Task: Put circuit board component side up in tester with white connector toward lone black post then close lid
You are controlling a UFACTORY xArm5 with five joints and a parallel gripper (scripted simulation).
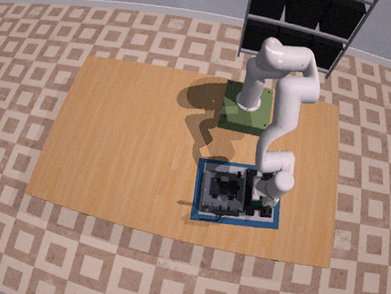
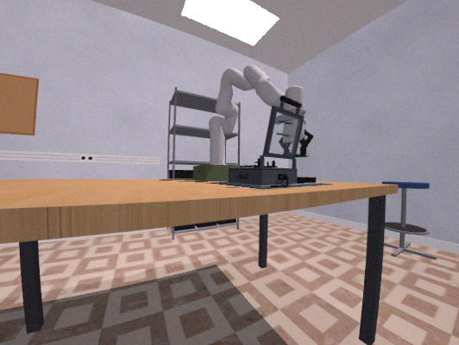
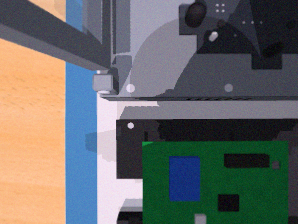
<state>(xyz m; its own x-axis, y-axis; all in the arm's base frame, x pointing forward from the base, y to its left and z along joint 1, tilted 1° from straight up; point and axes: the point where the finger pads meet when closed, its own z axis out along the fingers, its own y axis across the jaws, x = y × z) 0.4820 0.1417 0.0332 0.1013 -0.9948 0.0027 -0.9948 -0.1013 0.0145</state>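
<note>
The tester is 130 mm to the right of my hand and 10 mm below it. Also, from my hand: green circuit board (right at my hand); then tester lid (100 mm ahead, 160 mm to the right, 60 mm above).
</note>
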